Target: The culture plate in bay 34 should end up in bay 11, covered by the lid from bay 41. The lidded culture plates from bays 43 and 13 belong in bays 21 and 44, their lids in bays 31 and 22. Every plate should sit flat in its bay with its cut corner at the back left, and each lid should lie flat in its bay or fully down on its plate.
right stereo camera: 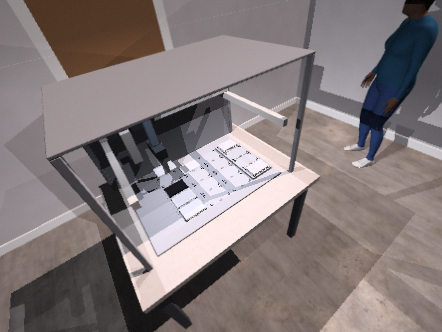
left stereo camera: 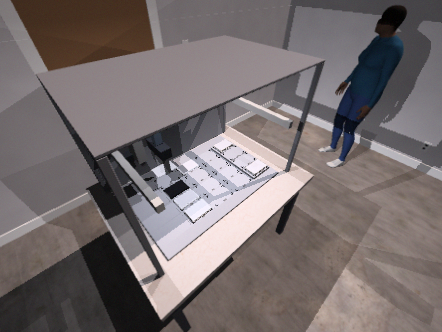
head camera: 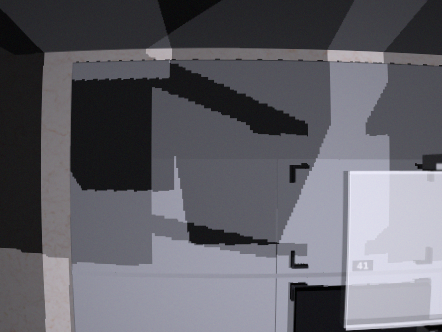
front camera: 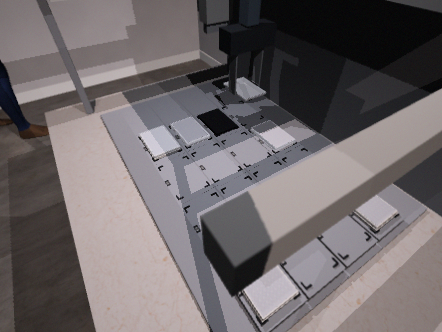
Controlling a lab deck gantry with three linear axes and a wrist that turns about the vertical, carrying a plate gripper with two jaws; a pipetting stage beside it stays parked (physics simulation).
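Places are measured from the robot's base along level axes (x right, y down, z ahead), in metres.
Where they show: gripper, between the fingertips: (right stereo camera: 165,168) (left stereo camera: 164,169) (front camera: 244,88); robot's base, origin of its link: (right stereo camera: 186,221) (left stereo camera: 193,222) (front camera: 139,137).
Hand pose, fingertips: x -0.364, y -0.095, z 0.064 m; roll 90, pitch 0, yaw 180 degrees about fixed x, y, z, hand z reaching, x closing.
Things, the pixels of their top centre, and the offset from my fingertips.
- clear lid, centre of its top: (front camera: 244,87) (left stereo camera: 164,168) (right stereo camera: 164,168) dx +0.000, dy -0.006, dz +0.000 m
- white plate, centre of its top: (front camera: 158,139) (left stereo camera: 198,209) (right stereo camera: 192,208) dx +0.321, dy +0.078, dz +0.000 m
- pale plate, centre of its top: (front camera: 189,128) (left stereo camera: 186,198) (right stereo camera: 183,197) dx +0.214, dy +0.080, dz +0.000 m
- flat black-looking piece, centre of its top: (front camera: 217,120) (left stereo camera: 176,188) (right stereo camera: 175,187) dx +0.107, dy +0.087, dz +0.000 m
- pale flat piece, centre of its top: (front camera: 272,133) (left stereo camera: 187,166) (right stereo camera: 189,166) dx +0.000, dy +0.080, dz +0.164 m
My gripper (front camera: 243,84) is shut on the clear lid (front camera: 246,89) (head camera: 395,240) and holds it level above bay 41; the 41 label shows through it in the head view. A jaw shows at the right edge there. A white plate (front camera: 160,142) (left stereo camera: 197,211) sits in bay 11, and a pale plate (front camera: 190,131) (left stereo camera: 187,200) in bay 21. A flat black-looking piece (front camera: 217,121) (head camera: 320,310) (right stereo camera: 176,187) lies in bay 31. A plate (front camera: 377,210) (right stereo camera: 229,145) sits in bay 44. Cut corners and covers are too small to tell.
A pale flat piece (front camera: 273,135) (right stereo camera: 191,164) lies in bay 42. Another plate (front camera: 270,293) sits at the front right, in bay 14. A beam (front camera: 310,185) crosses over the deck's right part. The parked pipetting stage (front camera: 214,12) hangs behind. A person (left stereo camera: 372,85) stands beyond the table.
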